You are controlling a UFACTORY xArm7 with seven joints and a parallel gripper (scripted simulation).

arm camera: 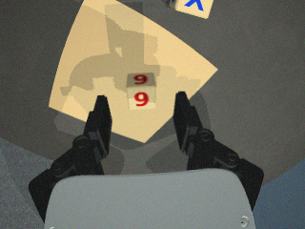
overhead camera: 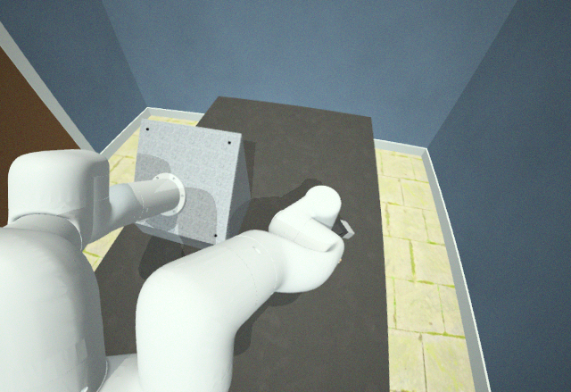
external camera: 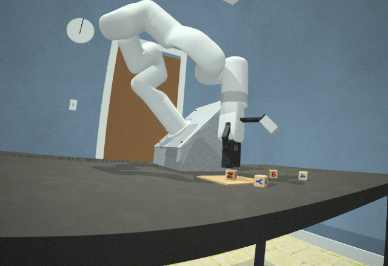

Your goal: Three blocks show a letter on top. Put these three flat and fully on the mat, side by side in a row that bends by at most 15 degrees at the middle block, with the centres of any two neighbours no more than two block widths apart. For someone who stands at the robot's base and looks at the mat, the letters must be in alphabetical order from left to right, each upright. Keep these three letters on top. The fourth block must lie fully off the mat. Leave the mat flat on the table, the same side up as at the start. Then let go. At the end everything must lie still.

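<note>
The tan mat lies 10 mm behind my hand, 10 mm to the left of it and 50 mm below it. The rest, counted from my hand: block 80 mm ahead, 240 mm to the left, 40 mm below.
</note>
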